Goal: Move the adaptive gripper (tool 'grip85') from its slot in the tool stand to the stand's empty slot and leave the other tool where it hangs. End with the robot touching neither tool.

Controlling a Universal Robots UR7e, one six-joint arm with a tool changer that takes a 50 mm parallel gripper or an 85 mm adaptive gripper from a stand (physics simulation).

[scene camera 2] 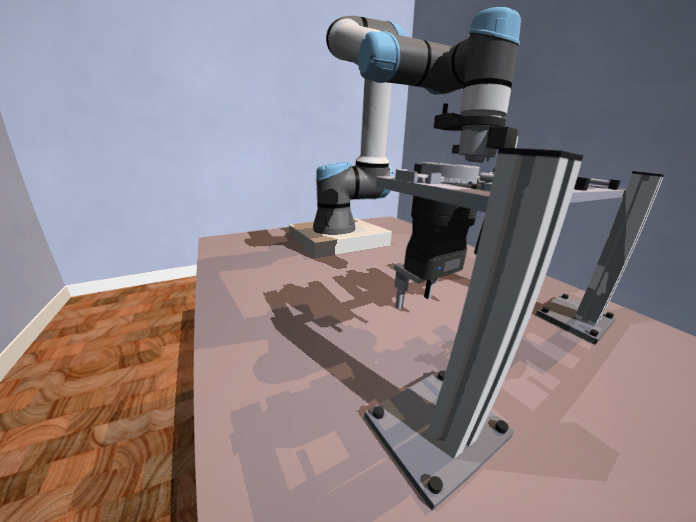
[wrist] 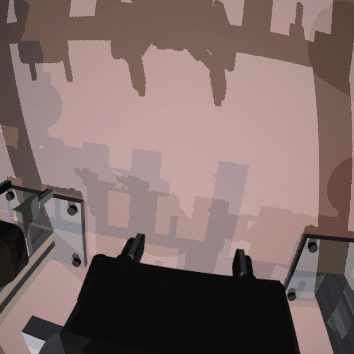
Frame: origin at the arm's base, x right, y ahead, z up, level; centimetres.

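Where they show: hand at its tool point: [scene camera 2: 476, 155]; arm's base at its link origin: [scene camera 2: 334, 229].
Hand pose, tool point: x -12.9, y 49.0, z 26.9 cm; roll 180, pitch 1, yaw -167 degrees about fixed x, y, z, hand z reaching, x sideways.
Note:
Each offset is from my tool point to the top centre of the thing. "pt": to the spot under its first point.
The adaptive gripper [wrist: 190, 245] hangs below; its two fingertips stand apart with nothing between them. The wrist's black block hides its body in the wrist view, and the near post hides most of it in the scene view. The arm's tool changer [scene camera 2: 477, 143] carries no tool and is raised above the stand plate [scene camera 2: 604, 194], with a visible gap. The other tool, the parallel gripper [scene camera 2: 439, 241], hangs upright in the slot beside the near post. The slot near the far post {pt dx -20.5, dy +10.3, dz -2.7 cm} [scene camera 2: 598, 183] shows no tool below it.
The near post {pt dx +19.5, dy +26.5, dz -10.2 cm} [scene camera 2: 503, 297] stands in front of the slots on a bolted foot {pt dx +22.4, dy +25.3, dz -30.3 cm} [scene camera 2: 418, 449]. The far post [scene camera 2: 621, 247] has its own foot {pt dx -20.2, dy +11.2, dz -30.3 cm} [scene camera 2: 553, 315], also in the wrist view [wrist: 300, 280]. The arm's base block [scene camera 2: 365, 241] is at the back of the table.

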